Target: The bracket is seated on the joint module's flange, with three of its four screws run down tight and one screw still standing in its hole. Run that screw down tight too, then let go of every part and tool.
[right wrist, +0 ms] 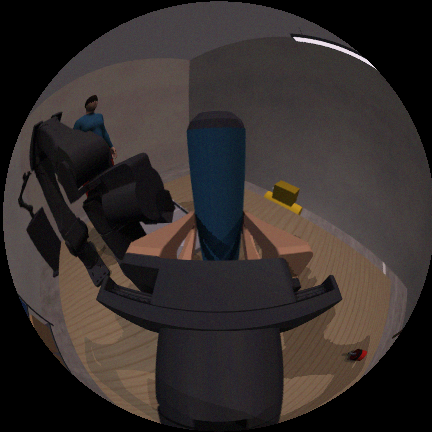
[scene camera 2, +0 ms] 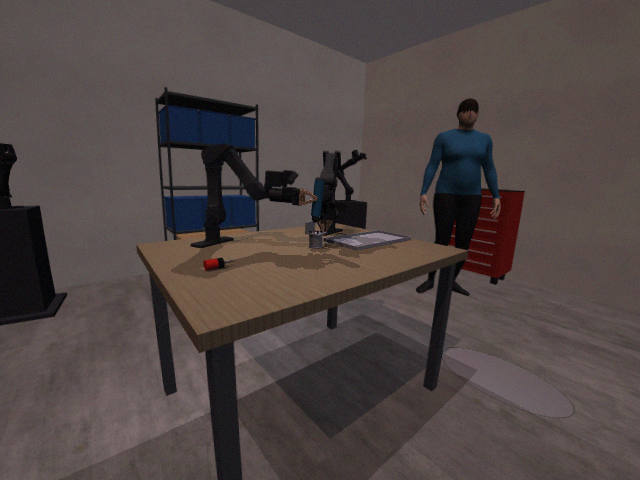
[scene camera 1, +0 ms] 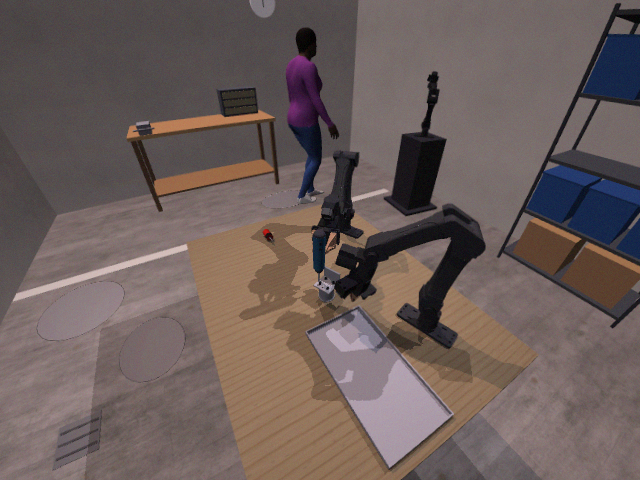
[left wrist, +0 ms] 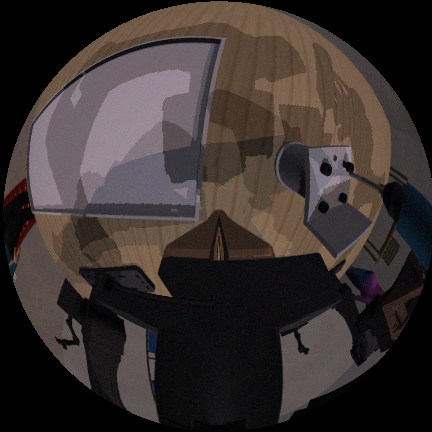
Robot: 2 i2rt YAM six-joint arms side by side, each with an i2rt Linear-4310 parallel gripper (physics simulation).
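Frame: origin at the left arm's base, x back, y right, z up, level; millimetres.
Seen in the pictures: left gripper, between the fingertips: [scene camera 2: 323, 235] [scene camera 1: 353, 300] [left wrist: 218, 215]; right gripper, between the fingertips: [right wrist: 218, 215] [scene camera 2: 318, 198] [scene camera 1: 318, 252]; left arm's base, origin of its link: [right wrist: 92, 261] [scene camera 2: 329, 232] [scene camera 1: 426, 325]; right arm's base, origin of its link: [scene camera 2: 213, 242] [scene camera 1: 344, 229].
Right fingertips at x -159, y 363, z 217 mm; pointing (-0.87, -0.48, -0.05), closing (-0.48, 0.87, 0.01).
Pixels of each thing's top centre, then the offset from my right fingertips to it.
- grey joint module, centre of its top: [left wrist: 332, 182] [scene camera 1: 326, 284] [scene camera 2: 315, 232] dx +20, dy -20, dz -153 mm
- blue screwdriver, centre of its top: [right wrist: 220, 110] [scene camera 1: 318, 229] [scene camera 2: 317, 177] dx +3, dy +3, dz +88 mm
- upper-right screw, centre of its top: [left wrist: 352, 167] dx +0, dy -4, dz -139 mm
- shallow grey tray, centre of its top: [left wrist: 55, 142] [scene camera 1: 371, 368] [right wrist: 150, 216] [scene camera 2: 369, 237] dx -106, dy -317, dz -201 mm
- short red screwdriver, centre of its top: [scene camera 2: 219, 258] [scene camera 1: 268, 233] dx +92, dy +434, dz -182 mm
The grey joint module [scene camera 1: 326, 296] [scene camera 2: 315, 241] [left wrist: 291, 165] stands on the table with the pale bracket [scene camera 1: 331, 274] [scene camera 2: 309, 227] [left wrist: 337, 227] on its flange. Four dark screw heads show on the bracket in the left wrist view. My right gripper [scene camera 2: 313, 198] [right wrist: 218, 215] is shut on the blue screwdriver [scene camera 1: 318, 253] [left wrist: 417, 220], held upright with its tip at the upper-right screw [left wrist: 348, 167]. How far that screw stands out is too small to tell. My left gripper [left wrist: 218, 215] is shut and empty, low beside the joint module, between it and the tray.
A shallow grey tray [scene camera 1: 413, 423] [scene camera 2: 356, 246] [left wrist: 125, 105] lies on the table beside the joint module. A short red screwdriver [scene camera 1: 267, 234] [scene camera 2: 212, 264] [right wrist: 358, 354] lies near the table's far-left part in scene camera 1. My left forearm reaches in close to the blue screwdriver.
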